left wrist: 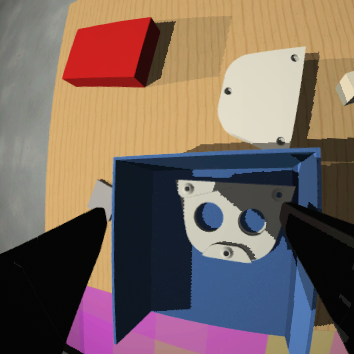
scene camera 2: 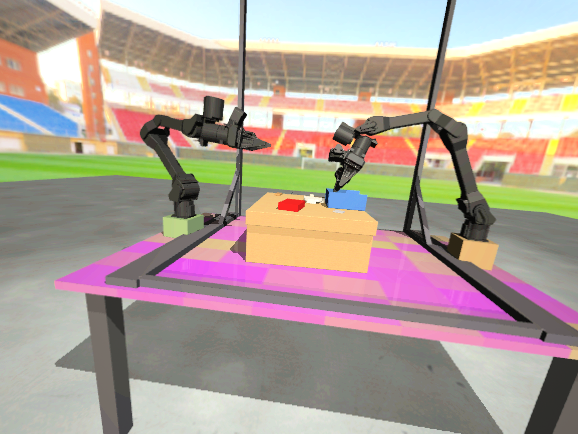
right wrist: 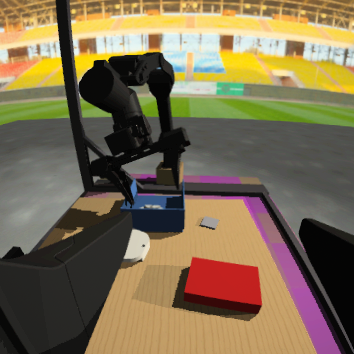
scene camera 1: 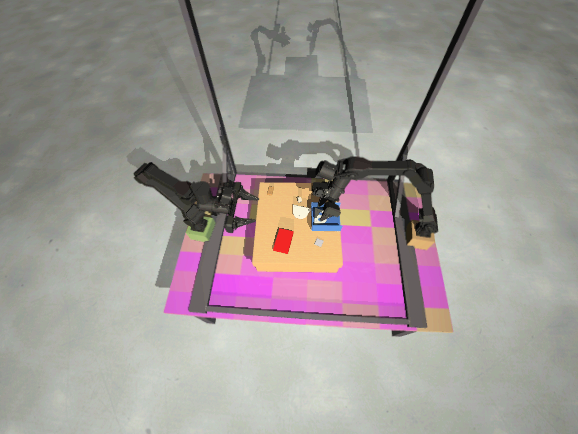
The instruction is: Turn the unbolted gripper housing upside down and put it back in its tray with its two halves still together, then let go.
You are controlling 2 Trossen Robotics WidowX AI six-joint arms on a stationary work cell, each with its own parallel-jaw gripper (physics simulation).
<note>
The left gripper (scene camera 2: 336, 189) is open and touches a blue tray (scene camera 2: 343, 199). The right gripper (scene camera 2: 268, 144) is open and holds nothing. Also in view: a red block (left wrist: 120, 53). Also in view: a wooden block (scene camera 2: 316, 237), a tan base (scene camera 2: 482, 254) and an olive base (scene camera 2: 173, 227).
The red block is seen too in the right wrist view (right wrist: 227, 285). The left gripper is seen too in the left wrist view (left wrist: 194, 213), in the right wrist view (right wrist: 154, 196) and in scene camera 1 (scene camera 1: 319, 213). The right gripper shows as well in the right wrist view (right wrist: 217, 223) and in scene camera 1 (scene camera 1: 257, 209).
</note>
